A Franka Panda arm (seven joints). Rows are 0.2 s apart.
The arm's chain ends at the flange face. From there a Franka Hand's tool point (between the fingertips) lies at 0.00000 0.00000 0.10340 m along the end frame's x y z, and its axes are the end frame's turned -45 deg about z.
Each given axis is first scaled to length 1.
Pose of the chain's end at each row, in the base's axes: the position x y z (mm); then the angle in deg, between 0 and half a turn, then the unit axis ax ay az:
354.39, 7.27, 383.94, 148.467, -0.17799, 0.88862, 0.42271
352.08, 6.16, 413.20, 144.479, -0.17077, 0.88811, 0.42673
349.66, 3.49, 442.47, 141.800, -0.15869, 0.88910, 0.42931
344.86, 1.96, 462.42, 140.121, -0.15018, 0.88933, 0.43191
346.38, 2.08, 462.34, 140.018, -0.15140, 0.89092, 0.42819
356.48, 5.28, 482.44, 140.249, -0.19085, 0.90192, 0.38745
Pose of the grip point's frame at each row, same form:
388.03, 88.84, 330.03, 132.003, -0.53146, 0.79309, 0.29758
391.77, 87.50, 363.20, 128.132, -0.52699, 0.79970, 0.28770
393.93, 84.12, 395.25, 125.541, -0.51739, 0.80841, 0.28068
391.97, 82.11, 417.16, 123.874, -0.51036, 0.81406, 0.27719
393.73, 81.81, 416.59, 123.953, -0.51186, 0.81456, 0.27293
402.59, 81.81, 430.40, 126.058, -0.55026, 0.80219, 0.23174

